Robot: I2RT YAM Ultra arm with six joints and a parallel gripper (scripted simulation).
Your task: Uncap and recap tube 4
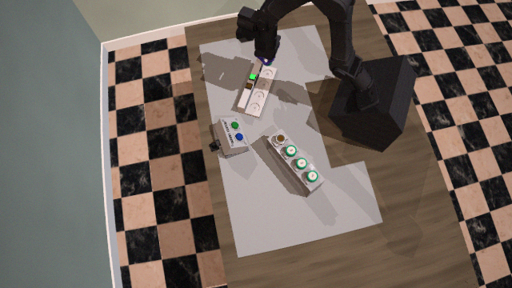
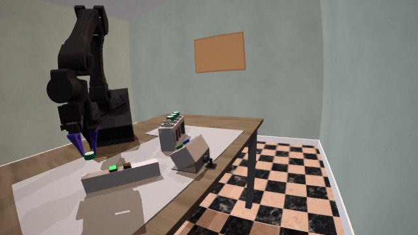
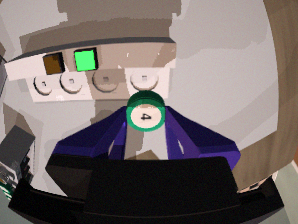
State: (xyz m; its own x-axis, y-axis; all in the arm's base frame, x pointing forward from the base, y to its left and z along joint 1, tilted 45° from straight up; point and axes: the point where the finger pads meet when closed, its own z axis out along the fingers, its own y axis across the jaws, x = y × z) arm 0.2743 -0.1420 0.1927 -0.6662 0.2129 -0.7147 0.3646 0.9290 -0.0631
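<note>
Right now the cap 3 is 360 mm to the left of my hand, 20 mm above it and 10 mm behind it. From my hand the other things lie so: cap 2: 410 mm to the left, 30 mm behind, 20 mm above; green ready key: 220 mm to the left, 150 mm ahead, 30 mm below; blue cycle key: 270 mm to the left, 140 mm ahead, 30 mm below.
</note>
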